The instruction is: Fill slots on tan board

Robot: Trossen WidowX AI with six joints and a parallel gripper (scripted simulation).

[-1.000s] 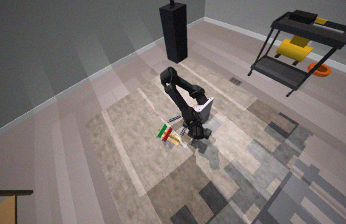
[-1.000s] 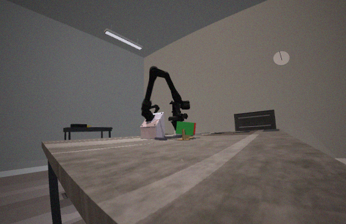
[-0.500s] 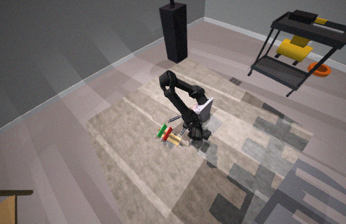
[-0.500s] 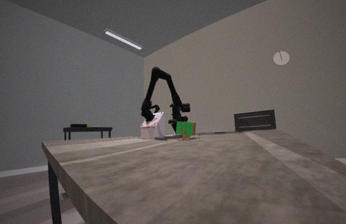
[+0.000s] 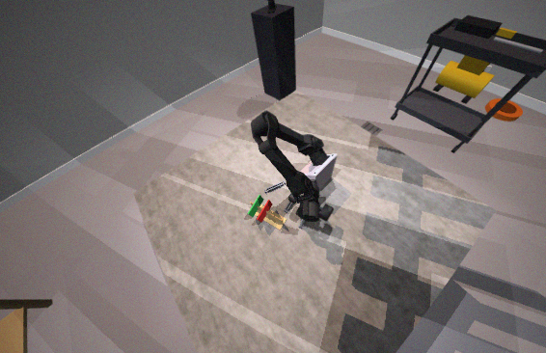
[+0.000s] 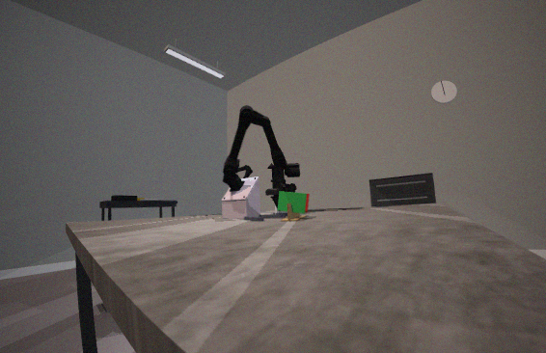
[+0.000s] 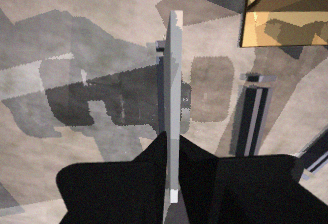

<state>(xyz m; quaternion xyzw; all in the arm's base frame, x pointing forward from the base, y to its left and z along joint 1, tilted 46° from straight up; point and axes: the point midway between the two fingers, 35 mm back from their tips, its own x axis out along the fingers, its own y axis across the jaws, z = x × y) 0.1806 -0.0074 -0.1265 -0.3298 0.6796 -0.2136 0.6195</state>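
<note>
Now: the red board 150 mm ahead of my gripper tip, 140 mm to the right of it and 30 mm above it. Round my gripper tip: tan board 140 mm to the right, 140 mm ahead; then green board 190 mm to the right, 160 mm ahead, 30 mm above; then grey-white board 30 mm ahead.
</note>
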